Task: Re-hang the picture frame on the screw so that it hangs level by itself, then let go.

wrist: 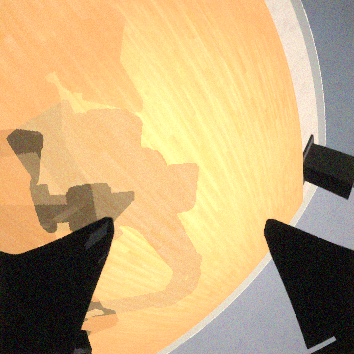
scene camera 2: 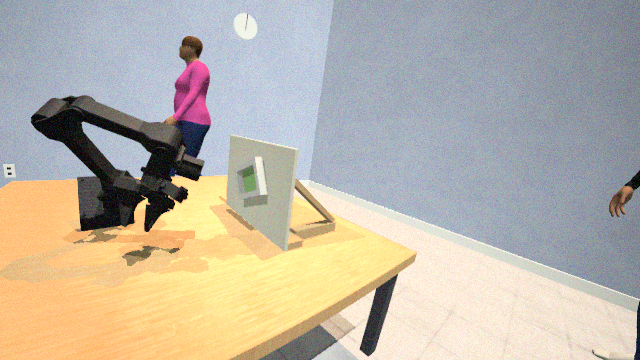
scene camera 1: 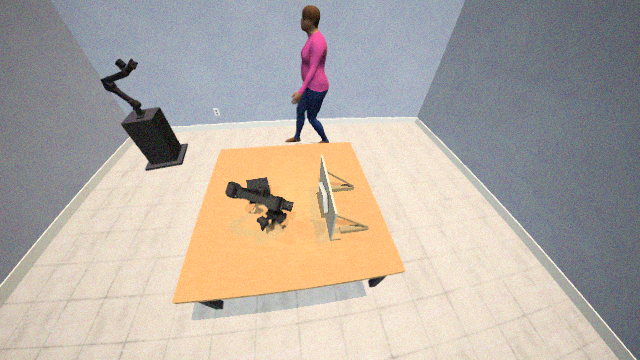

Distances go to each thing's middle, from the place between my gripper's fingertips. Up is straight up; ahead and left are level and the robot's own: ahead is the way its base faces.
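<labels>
Upright board [scene camera 2: 270, 214]: 60 mm above my hand, 90 mm to the left of it and 410 mm ahead of it.
</labels>
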